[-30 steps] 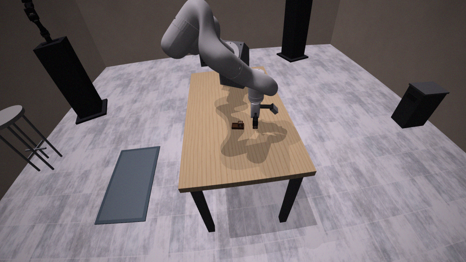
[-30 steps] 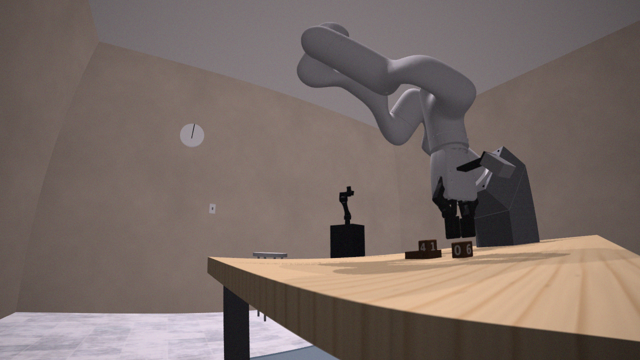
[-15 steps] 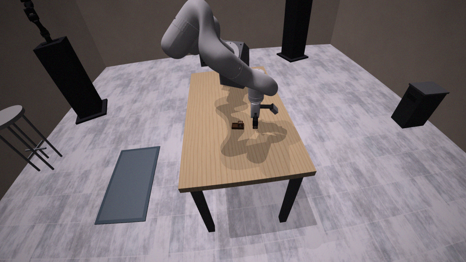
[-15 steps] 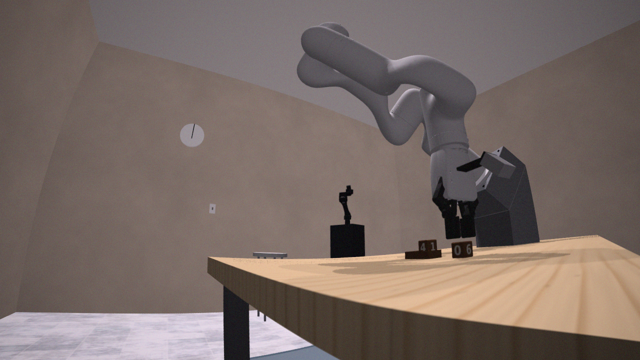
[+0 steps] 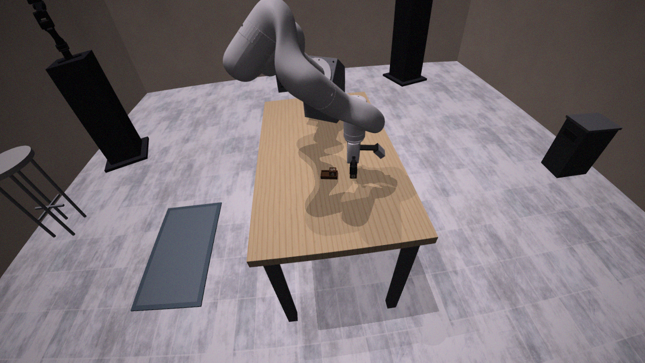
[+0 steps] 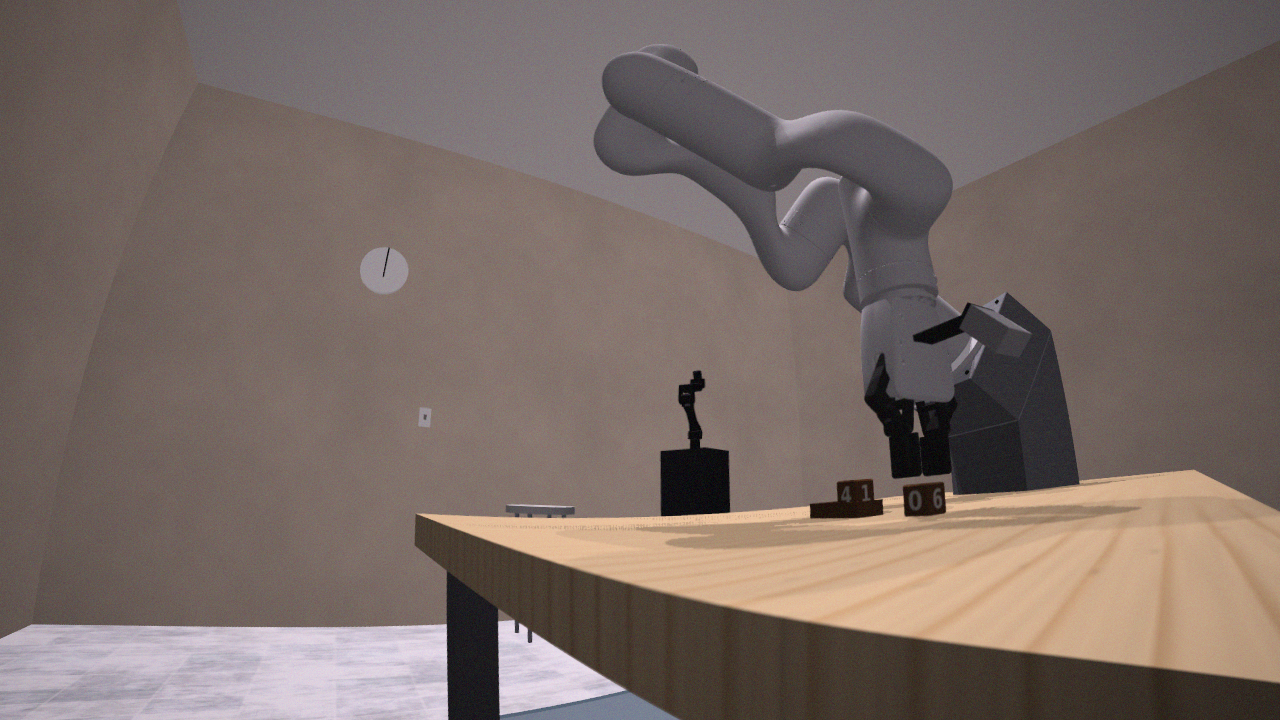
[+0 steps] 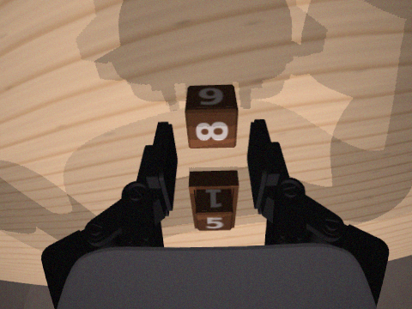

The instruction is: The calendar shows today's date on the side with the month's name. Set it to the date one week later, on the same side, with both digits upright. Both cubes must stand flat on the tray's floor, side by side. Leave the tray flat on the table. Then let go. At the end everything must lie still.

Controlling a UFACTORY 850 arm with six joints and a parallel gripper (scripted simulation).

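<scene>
My gripper is now 90 mm to the left of the dark brown tray, 60 mm past it and 50 mm above it.
</scene>
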